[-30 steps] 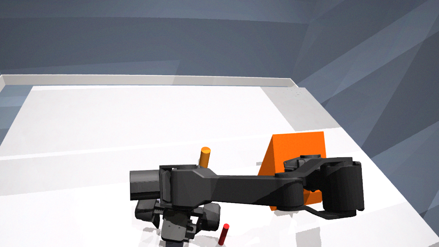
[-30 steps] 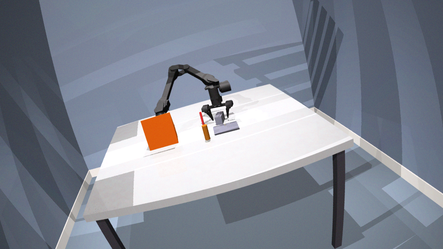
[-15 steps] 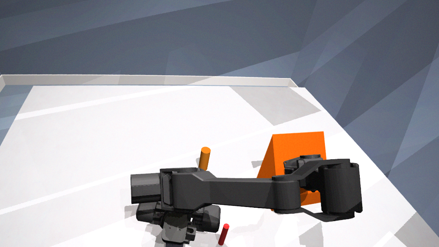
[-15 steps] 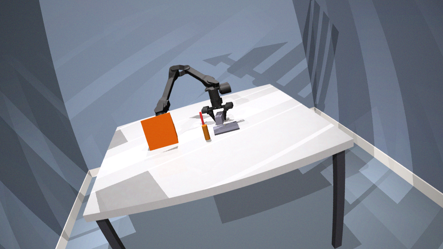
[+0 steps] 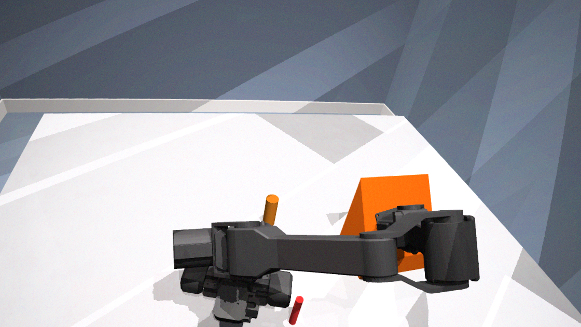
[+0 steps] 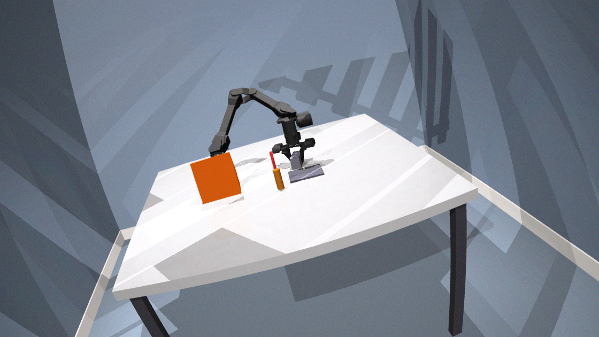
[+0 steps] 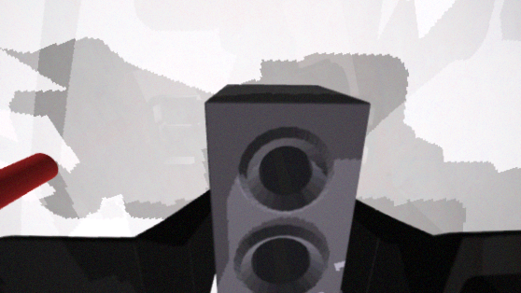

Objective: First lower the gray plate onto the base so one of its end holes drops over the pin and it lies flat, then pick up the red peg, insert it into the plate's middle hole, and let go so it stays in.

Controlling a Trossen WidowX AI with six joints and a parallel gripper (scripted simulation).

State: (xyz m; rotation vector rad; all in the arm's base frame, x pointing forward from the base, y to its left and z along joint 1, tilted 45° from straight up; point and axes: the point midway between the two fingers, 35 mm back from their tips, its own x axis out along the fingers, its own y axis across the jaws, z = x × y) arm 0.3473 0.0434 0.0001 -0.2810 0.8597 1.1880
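My gripper tip is now 1 cm past the gray base and 12 cm to the left of it. Also, from my gripper tip: orange cylinder (13 cm behind, 19 cm to the right, 3 cm above); red peg (10 cm behind, 6 cm to the left, 3 cm above); gray plate (3 cm above).
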